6 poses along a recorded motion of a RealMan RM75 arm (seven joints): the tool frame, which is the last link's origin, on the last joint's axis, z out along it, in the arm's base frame.
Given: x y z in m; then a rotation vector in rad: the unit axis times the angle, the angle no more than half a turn.
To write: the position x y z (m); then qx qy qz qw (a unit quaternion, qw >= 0). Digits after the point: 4 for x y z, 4 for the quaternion.
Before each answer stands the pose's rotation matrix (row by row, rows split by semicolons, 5 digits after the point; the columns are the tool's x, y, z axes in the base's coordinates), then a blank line. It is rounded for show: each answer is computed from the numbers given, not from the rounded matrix.
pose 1, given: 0.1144, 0.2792, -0.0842, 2.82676, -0.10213, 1.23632
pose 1, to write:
0.67726 -0.08240 0.73111; -0.03869 -0.99632 -0.07646; 0.73473 0.02350 -0.67796

0.1144, 0.2792, -0.0842, 0.9154, -0.0331, 0.4003, 0.0273
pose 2, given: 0.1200, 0.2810, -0.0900, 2.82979, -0.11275, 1.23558
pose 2, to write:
0.67774 -0.08748 0.73008; -0.04611 -0.99600 -0.07654; 0.73386 0.01822 -0.67906

0.1200, 0.2810, -0.0900, 0.9155, -0.0365, 0.3998, 0.0259
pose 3, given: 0.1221, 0.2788, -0.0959, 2.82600, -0.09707, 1.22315
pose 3, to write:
0.68307 -0.08184 0.72576; -0.03366 -0.99617 -0.08065; 0.72958 0.03067 -0.68321

0.1221, 0.2788, -0.0959, 0.9168, -0.0315, 0.3968, 0.0304
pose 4, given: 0.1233, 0.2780, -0.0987, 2.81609, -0.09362, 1.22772
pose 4, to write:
0.67939 -0.08293 0.72908; -0.02858 -0.99583 -0.08665; 0.73322 0.03803 -0.67893

0.1233, 0.2780, -0.0987, 0.9157, -0.0304, 0.3992, 0.0340
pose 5, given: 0.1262, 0.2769, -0.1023, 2.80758, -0.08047, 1.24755
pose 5, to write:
0.66946 -0.07547 0.73900; -0.02009 -0.99630 -0.08354; 0.74258 0.04108 -0.66850

0.1262, 0.2769, -0.1023, 0.9130, -0.0262, 0.4057, 0.0341
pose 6, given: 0.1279, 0.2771, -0.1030, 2.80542, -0.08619, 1.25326
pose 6, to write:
0.66634 -0.07873 0.74148; -0.02352 -0.99613 -0.08463; 0.74528 0.03895 -0.66562

0.1279, 0.2771, -0.1030, 0.9122, -0.0280, 0.4075, 0.0339
